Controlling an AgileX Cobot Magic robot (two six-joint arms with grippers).
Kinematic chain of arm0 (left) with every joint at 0, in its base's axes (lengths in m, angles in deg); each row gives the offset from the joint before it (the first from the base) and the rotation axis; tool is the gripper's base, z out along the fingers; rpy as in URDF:
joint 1: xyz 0 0 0.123 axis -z
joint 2: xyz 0 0 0 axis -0.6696 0.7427 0
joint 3: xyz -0.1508 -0.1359 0.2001 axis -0.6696 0.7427 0
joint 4: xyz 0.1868 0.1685 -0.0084 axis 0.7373 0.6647 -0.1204
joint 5: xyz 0 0 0 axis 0.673 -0.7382 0.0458
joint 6: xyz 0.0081 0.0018 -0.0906 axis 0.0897 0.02 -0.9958
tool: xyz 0 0 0 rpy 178.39 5.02 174.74
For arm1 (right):
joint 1: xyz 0 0 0.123 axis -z
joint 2: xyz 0 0 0 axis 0.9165 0.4 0
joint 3: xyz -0.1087 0.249 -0.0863 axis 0.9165 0.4 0
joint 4: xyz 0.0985 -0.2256 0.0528 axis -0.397 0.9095 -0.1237
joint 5: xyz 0 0 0 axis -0.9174 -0.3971 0.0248
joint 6: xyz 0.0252 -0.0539 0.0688 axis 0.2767 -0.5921 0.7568
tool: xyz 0 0 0 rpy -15.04 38.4 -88.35
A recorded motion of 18 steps. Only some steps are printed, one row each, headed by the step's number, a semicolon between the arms.
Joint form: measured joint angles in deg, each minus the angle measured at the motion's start. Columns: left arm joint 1, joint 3, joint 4, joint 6, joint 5, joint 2; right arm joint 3, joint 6, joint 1, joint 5, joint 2, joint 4.
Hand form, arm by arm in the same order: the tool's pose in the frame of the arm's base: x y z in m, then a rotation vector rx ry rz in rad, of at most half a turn. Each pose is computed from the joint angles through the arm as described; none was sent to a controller.
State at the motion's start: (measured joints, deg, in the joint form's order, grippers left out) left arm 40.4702 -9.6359 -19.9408 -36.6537 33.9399 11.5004; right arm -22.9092 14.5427 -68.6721 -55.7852 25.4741 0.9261
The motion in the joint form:
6: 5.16 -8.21 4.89 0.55 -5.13 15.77; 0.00 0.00 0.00 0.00 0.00 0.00
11: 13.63 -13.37 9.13 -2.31 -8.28 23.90; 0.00 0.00 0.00 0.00 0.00 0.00
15: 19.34 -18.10 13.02 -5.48 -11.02 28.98; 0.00 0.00 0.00 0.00 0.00 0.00
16: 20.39 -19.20 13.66 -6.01 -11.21 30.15; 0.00 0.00 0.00 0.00 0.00 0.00
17: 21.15 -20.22 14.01 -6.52 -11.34 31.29; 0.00 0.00 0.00 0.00 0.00 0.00
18: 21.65 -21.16 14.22 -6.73 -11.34 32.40; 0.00 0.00 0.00 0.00 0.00 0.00
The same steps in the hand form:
6: 0.1942 -0.0332 0.2644 0.1526 2.6850 -0.3353; 0.0557 0.0013 0.1892 -0.0828 1.7283 -0.0272
11: 0.2144 -0.0629 0.2568 0.3508 2.7998 -0.3093; 0.0557 0.0013 0.1892 -0.0828 1.7283 -0.0272
15: 0.2271 -0.0858 0.2563 0.4746 2.8519 -0.2559; 0.0557 0.0013 0.1892 -0.0828 1.7283 -0.0272
16: 0.2308 -0.0909 0.2562 0.4962 2.8548 -0.2460; 0.0557 0.0013 0.1892 -0.0828 1.7283 -0.0272
17: 0.2345 -0.0952 0.2558 0.5075 2.8587 -0.2414; 0.0557 0.0013 0.1892 -0.0828 1.7283 -0.0272
18: 0.2385 -0.0987 0.2552 0.5176 2.8607 -0.2383; 0.0557 0.0013 0.1892 -0.0828 1.7283 -0.0272

